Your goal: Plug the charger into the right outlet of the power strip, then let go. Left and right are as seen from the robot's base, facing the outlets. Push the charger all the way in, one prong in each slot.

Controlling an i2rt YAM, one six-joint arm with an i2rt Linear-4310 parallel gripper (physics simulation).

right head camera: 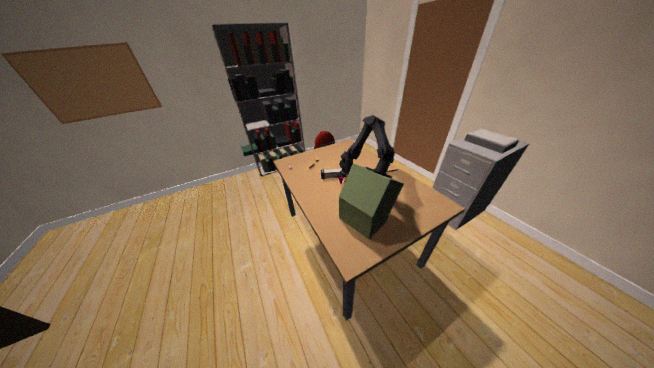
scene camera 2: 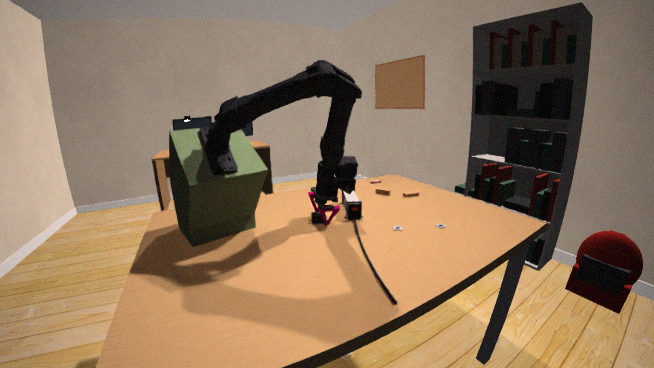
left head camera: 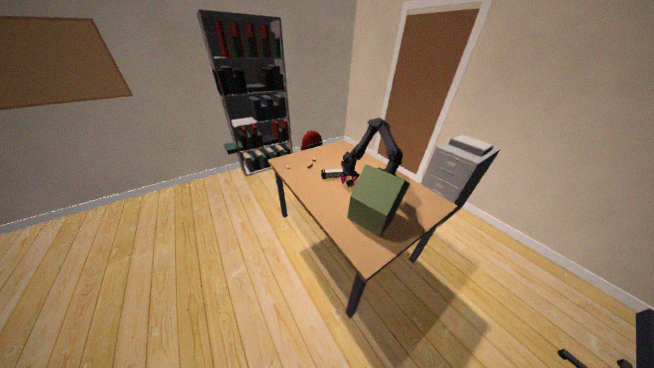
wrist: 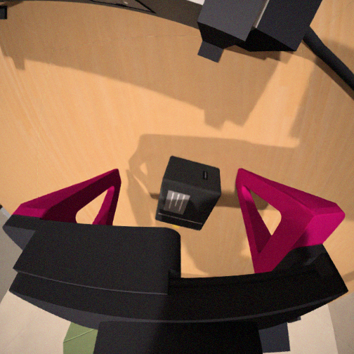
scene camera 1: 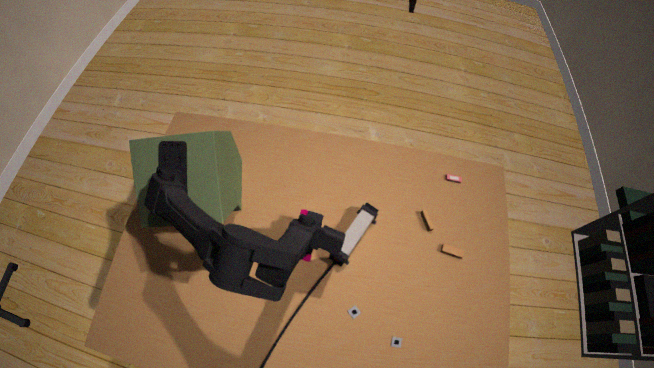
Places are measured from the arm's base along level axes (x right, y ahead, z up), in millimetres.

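Pixels of known places: gripper, fingertip midpoint: [scene camera 2: 321,218] [left head camera: 347,183]; arm's base, link origin: [right head camera: 379,173] [scene camera 2: 217,149] [left head camera: 388,174] [scene camera 1: 174,181].
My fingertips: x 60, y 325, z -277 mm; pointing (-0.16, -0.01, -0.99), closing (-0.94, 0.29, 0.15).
Note:
Ahead of a thing's pixels: the offset from my fingertips to its top centre. "pt": to the spot under its first point.
The charger {dy -22, dx -1, dz +23 mm} [wrist: 189,192] [scene camera 2: 317,218] [left head camera: 350,183] is a small black block on the table. In the wrist view it lies between the two magenta fingers, with bare table showing on both sides of it. My gripper [wrist: 178,174] [scene camera 1: 306,235] is open, pointing down over the charger, and holds nothing. The power strip {dy +148, dx -5, dz +54 mm} [scene camera 1: 359,232] [scene camera 2: 351,200] [left head camera: 332,174] [right head camera: 331,174] has a white top and black ends and lies just beyond the gripper. Its near end shows at the top of the wrist view. The outlet slots are not clearly visible, and the charger's prongs are mostly hidden.
A black cord {pt dy -33, dx +237, dz -1 mm} [scene camera 1: 295,315] [scene camera 2: 370,257] runs from the strip across the table. A green block [scene camera 1: 200,160] [scene camera 2: 220,205] carries the arm base. Brown pieces {dy +397, dx -51, dz +16 mm} [scene camera 1: 426,221] {dy +474, dx +56, dz +8 mm} [scene camera 1: 451,251], a pink piece {dy +526, dx -208, dz +4 mm} [scene camera 1: 453,178] and square tiles {dy +143, dx +229, dz -4 mm} [scene camera 1: 354,312] {dy +265, dx +326, dz -4 mm} [scene camera 1: 396,342] lie around the strip.

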